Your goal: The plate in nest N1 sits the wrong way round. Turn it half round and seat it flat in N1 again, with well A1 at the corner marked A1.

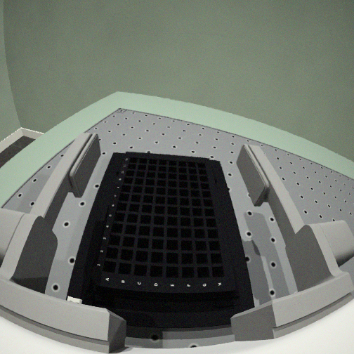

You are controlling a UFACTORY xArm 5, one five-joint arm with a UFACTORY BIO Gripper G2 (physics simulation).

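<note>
The black plate (164, 220) lies in the black nest (187, 318), its wells facing up, and looks flat. Its letters A to H run along the near edge, left to right. Its numbers start with 1 at the near end of the left edge, so well A1 is at the near left corner. A small white marker (74, 300) shows at the nest's near left corner; its text cannot be read. My gripper (169, 172) is open and empty, with one finger out to each side of the plate and a gap between each pad and the plate. Dark walls blur the seating edges.
The nest stands on a grey deck (150, 131) dotted with holes. A pale green border (165, 107) runs around the deck. Part of a pale-rimmed dark object (21, 142) shows at the far left. A faint shadow falls on the deck to the nest's right.
</note>
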